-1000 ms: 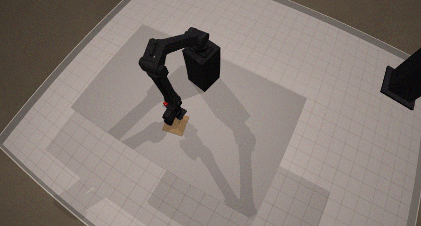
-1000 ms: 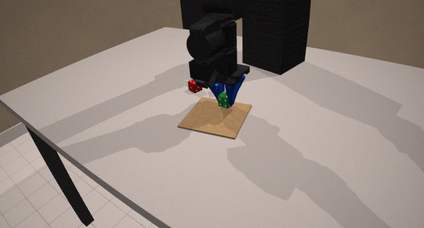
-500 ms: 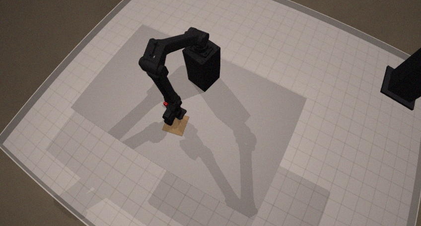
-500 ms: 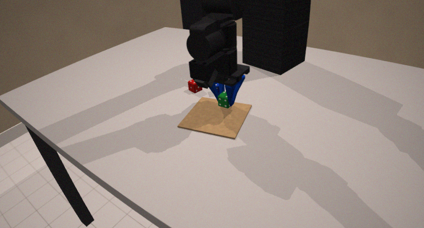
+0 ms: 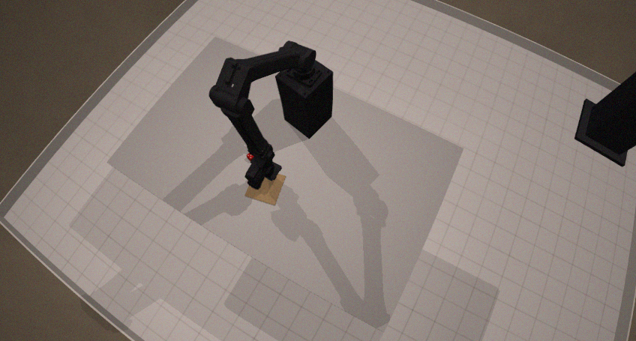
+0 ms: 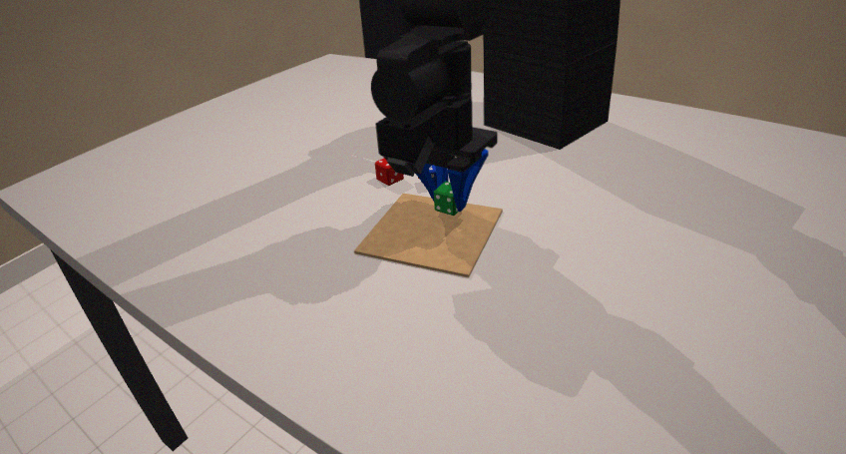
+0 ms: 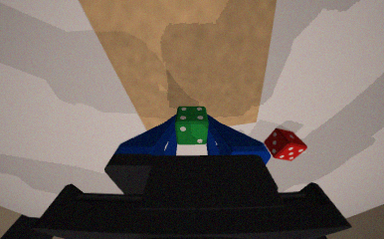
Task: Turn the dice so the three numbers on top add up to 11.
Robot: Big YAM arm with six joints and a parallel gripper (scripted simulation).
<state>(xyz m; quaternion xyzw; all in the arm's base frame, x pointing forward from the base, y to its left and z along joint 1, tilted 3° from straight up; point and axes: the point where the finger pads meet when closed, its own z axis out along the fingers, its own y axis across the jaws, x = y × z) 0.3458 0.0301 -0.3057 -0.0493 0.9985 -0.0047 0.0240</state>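
Now: the green die right at my hand. The rest, counted from my hand: tan mat (5 cm ahead, 2 cm below); red die (13 cm to the right, 3 cm behind); blue die (6 cm to the right, 5 cm behind).
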